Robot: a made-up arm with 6 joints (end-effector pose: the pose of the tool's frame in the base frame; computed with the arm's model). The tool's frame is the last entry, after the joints. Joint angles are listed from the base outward.
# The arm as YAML. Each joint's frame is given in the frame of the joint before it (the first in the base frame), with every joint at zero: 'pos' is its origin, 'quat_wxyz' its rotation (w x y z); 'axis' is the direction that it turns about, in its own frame. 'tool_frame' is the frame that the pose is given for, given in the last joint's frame.
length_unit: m
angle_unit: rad
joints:
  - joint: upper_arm
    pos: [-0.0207, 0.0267, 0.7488]
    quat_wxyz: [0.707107, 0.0, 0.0, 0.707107]
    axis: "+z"
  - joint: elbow
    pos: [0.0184, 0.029, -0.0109]
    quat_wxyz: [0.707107, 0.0, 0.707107, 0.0]
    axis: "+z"
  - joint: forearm
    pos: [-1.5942, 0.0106, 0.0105]
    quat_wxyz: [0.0, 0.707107, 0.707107, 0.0]
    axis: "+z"
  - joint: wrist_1
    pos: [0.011, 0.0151, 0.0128]
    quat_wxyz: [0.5, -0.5, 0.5, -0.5]
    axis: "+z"
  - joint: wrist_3
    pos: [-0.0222, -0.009, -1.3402]
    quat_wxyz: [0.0, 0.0, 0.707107, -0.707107]
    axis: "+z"
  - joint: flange
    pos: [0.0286, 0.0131, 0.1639]
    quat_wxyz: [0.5, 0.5, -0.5, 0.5]
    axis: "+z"
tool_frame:
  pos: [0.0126, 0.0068, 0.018]
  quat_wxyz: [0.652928, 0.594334, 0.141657, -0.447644]
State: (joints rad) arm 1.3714 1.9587 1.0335 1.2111 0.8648 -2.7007
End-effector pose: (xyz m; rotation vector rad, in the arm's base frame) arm 0.5360 2.3252 -0.8663 0.8641 0.5923 -2.8992
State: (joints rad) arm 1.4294 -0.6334 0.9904 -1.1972 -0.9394 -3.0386
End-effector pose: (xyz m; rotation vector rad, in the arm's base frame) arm -0.1379 -0.8359 3.3210 -1.2000 0.4843 -2.5635
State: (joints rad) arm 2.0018 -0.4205 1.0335 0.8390 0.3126 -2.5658
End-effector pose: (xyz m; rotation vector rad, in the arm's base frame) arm 0.3585 -0.4589 3.5247 0.2315 -2.2460 1.0296
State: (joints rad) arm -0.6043 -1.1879 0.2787 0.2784 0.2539 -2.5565
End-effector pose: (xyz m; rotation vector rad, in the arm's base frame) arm -1.2171 0.6571 2.6481 -1.5775 -1.2148 -0.2388
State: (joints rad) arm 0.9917 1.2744 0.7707 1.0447 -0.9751 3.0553
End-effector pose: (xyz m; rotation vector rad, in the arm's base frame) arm 1.5266 2.2168 0.6785 -0.9269 0.8915 1.0707
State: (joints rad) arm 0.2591 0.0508 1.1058 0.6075 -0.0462 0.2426
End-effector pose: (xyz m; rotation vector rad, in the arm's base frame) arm 0.6436 0.0394 3.5095 -2.6285 1.1285 -1.2571
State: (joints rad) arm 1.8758 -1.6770 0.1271 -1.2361 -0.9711 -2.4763
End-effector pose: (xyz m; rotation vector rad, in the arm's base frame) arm 0.4983 -1.6238 1.8585 -0.8492 1.0343 -2.1214
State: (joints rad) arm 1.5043 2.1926 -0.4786 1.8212 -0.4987 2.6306
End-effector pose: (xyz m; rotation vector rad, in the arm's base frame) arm -0.0213 0.1990 -0.9098 1.5588 -1.7845 -1.1112
